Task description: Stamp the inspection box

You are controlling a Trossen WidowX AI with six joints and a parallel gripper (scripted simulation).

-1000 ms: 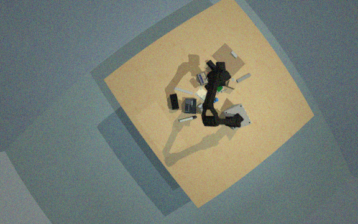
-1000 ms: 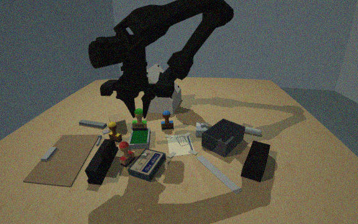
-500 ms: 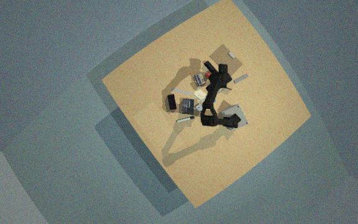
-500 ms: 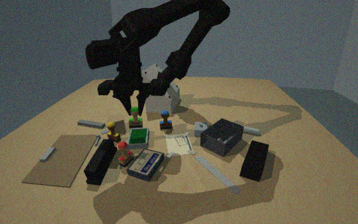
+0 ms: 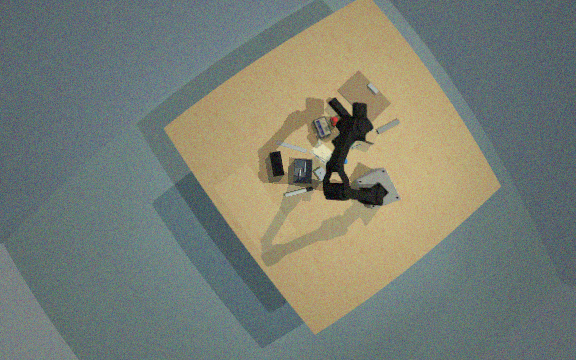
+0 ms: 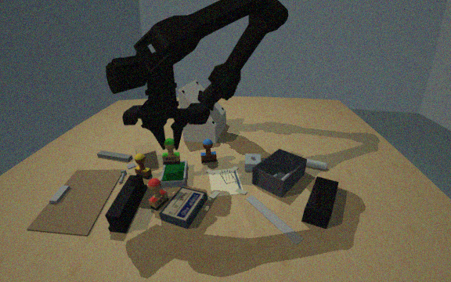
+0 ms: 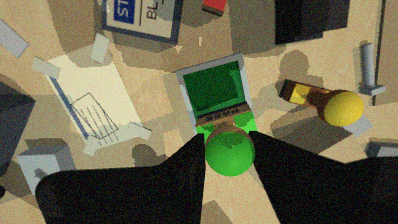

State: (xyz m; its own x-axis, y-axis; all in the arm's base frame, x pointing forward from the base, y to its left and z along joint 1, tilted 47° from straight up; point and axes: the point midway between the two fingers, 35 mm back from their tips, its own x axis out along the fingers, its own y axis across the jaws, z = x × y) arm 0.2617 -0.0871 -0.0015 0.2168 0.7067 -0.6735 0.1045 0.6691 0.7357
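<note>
The green ink pad is 70 mm below my gripper tip. The rest, counted from my gripper tip: green-knobbed stamp 20 mm below; yellow-knobbed stamp 80 mm to the right, 60 mm below; red-knobbed stamp 100 mm ahead, 20 mm to the right, 60 mm below.
</note>
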